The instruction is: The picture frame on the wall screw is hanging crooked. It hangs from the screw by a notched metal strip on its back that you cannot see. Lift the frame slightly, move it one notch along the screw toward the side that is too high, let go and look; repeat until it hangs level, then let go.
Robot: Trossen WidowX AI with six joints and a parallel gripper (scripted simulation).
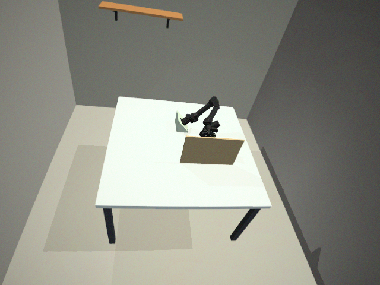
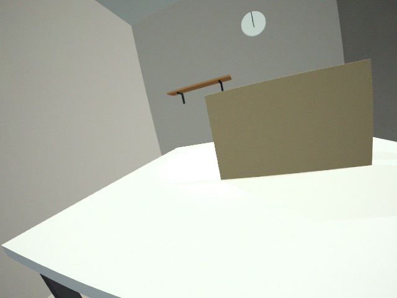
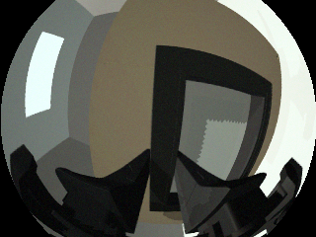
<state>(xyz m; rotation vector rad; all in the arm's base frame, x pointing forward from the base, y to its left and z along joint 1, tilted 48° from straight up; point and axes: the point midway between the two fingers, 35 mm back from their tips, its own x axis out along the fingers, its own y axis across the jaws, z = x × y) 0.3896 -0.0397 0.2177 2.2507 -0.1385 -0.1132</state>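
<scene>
My gripper tip is now 10 mm to the left of the picture frame and 50 mm above it. From my gripper tip the other things lie so: tan wall panel 20 mm ahead, 70 mm below.
</scene>
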